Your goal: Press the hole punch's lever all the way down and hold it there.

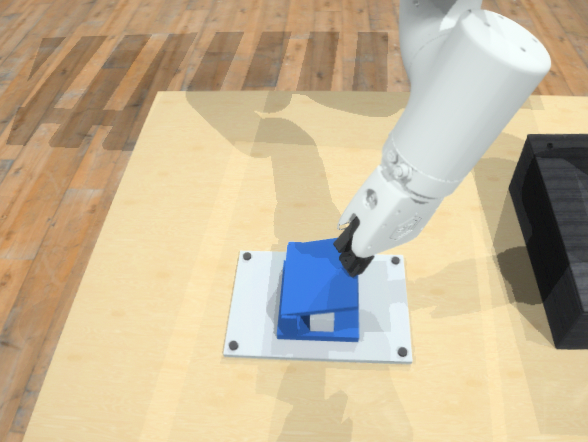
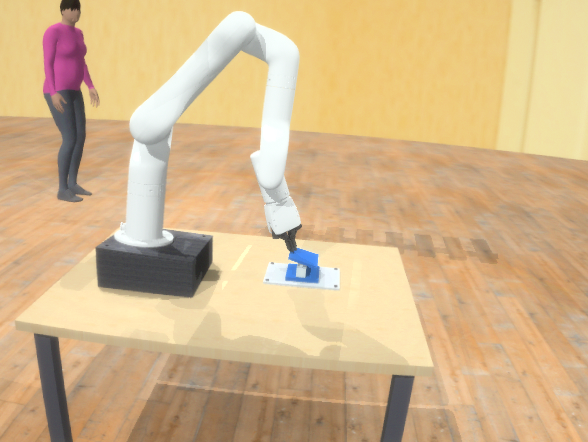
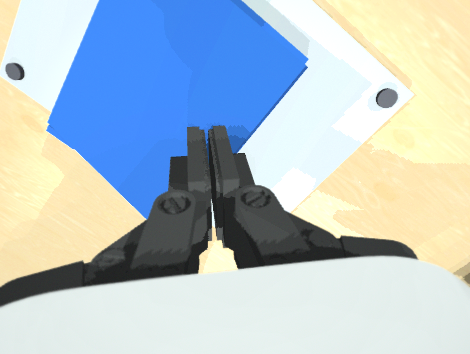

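Note:
The hole punch's blue lever is tilted, its raised edge standing above the blue base, with a gap between them. A light grey block shows in that gap. The punch stands on a white plate with dark corner studs. My gripper is shut and empty. Its fingertips are at the lever's upper face, near its raised side; whether they touch it is hard to tell.
The wooden table bears the white plate and a black block under the arm's base. A person in a pink top stands on the floor behind the table.

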